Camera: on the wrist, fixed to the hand. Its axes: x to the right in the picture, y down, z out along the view.
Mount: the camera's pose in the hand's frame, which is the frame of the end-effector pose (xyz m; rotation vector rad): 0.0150 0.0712 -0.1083 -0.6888 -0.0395 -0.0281
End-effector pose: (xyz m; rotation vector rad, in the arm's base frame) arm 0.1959 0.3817 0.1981 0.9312 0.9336 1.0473
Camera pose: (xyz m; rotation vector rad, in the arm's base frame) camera 0.0785 0.4304 0.2276 0.3600 0.4869 1.2078
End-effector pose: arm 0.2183 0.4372 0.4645 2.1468 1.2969 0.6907
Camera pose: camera 0.1973 0.4418 0.5932 1.5660 0.8860 0.9156
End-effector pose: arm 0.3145 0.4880 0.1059 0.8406 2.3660 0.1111
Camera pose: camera 0.2813 0.5666 0.2046 0.4608 2.0758 0.8322
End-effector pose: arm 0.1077 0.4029 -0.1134 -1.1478 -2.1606 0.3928
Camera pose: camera 0.2185 0.4517 -0.0648 -1.4632 -2.4165 -0.3840
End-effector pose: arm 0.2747 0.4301 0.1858 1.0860 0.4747 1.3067
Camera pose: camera 0.1534 0.4761 0.1999 0.5224 -0.0072 1.2802
